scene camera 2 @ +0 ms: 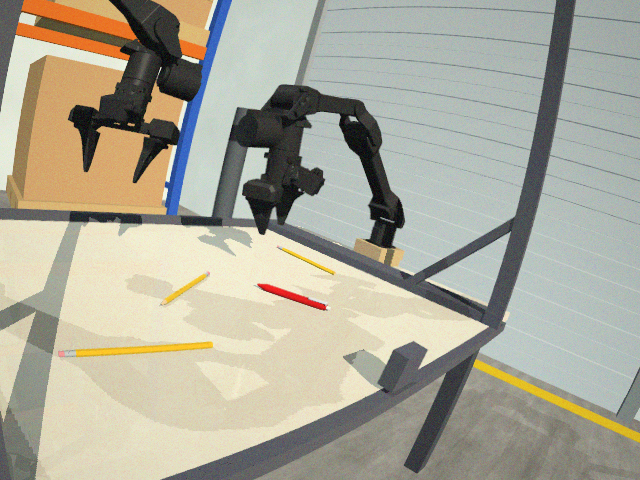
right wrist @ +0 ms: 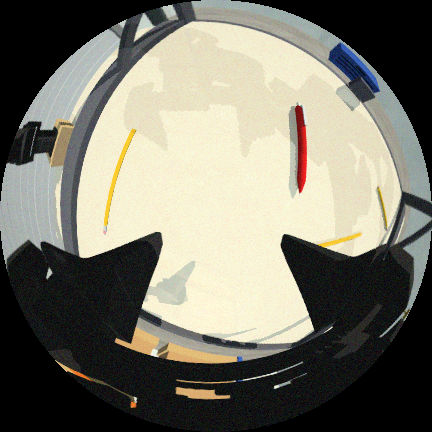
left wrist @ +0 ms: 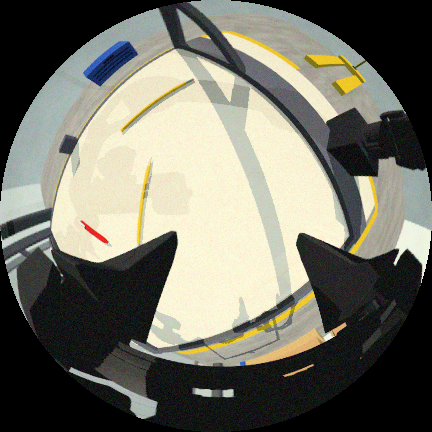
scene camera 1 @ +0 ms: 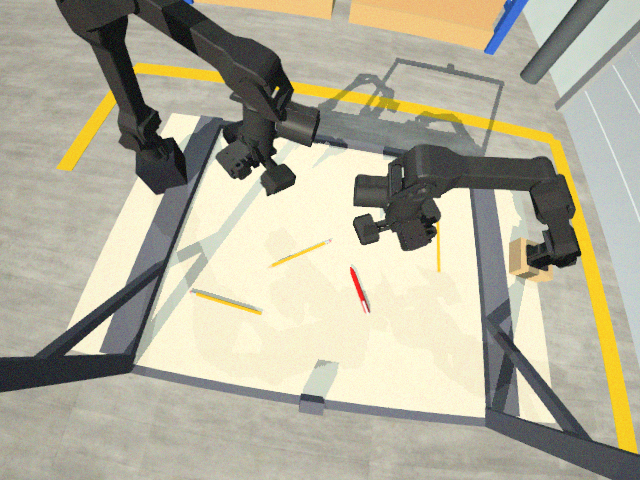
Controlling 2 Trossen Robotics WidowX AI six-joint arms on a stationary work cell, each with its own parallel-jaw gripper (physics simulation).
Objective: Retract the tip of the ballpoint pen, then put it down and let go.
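Frame: origin at the left arm's base, x left, y up, z ahead, level; metres.
Seen in the pictures: left gripper, fingertip midpoint: (scene camera 2: 109,177) (left wrist: 240,238) (scene camera 1: 257,181); right gripper, fingertip midpoint: (scene camera 2: 271,229) (right wrist: 224,240) (scene camera 1: 388,235); left arm's base, link origin: (left wrist: 368,140) (scene camera 1: 154,154); right arm's base, link origin: (scene camera 2: 380,244) (right wrist: 52,140) (scene camera 1: 536,257).
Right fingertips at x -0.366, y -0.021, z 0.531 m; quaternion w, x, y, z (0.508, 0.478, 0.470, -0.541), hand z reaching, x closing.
Pixels of each thing's top centre, then the offset from my right fingertips to it. Level surfaces: height alone.
- red ballpoint pen, top centre: (right wrist: 305,143) (scene camera 2: 293,291) (scene camera 1: 359,289) (left wrist: 89,232) dx -0.099, dy -0.070, dz -0.096 m
- cream table top, surface height: dy -0.086 m
- third pencil, top centre: (right wrist: 110,186) (scene camera 2: 305,258) (scene camera 1: 438,240) dx -0.027, dy -0.079, dz +0.177 m
- dark block, top centre: (scene camera 2: 410,348) (scene camera 1: 311,406) (left wrist: 61,143) dx -0.308, dy -0.028, dz -0.282 m
A red ballpoint pen (scene camera 1: 359,289) (scene camera 2: 292,296) (left wrist: 95,232) (right wrist: 301,150) lies flat on the cream table top (scene camera 1: 310,341) (scene camera 2: 289,397). In scene camera 2 its narrow end points left with a small greyish tip visible, and its white-clip end points right. My left gripper (scene camera 1: 256,173) (scene camera 2: 111,176) (left wrist: 240,238) is open and empty, high above the table's back left. My right gripper (scene camera 1: 391,235) (scene camera 2: 271,228) (right wrist: 224,240) is open and empty above the table, behind the pen and apart from it.
Three yellow pencils lie around the pen: one pencil (scene camera 1: 300,253) (scene camera 2: 185,288) left of it, another pencil (scene camera 1: 227,302) (scene camera 2: 136,349) farther left, and a third pencil (scene camera 1: 438,253) (scene camera 2: 307,259) to the right in scene camera 1. A dark block (scene camera 1: 312,404) (scene camera 2: 403,366) stands on the table's front edge.
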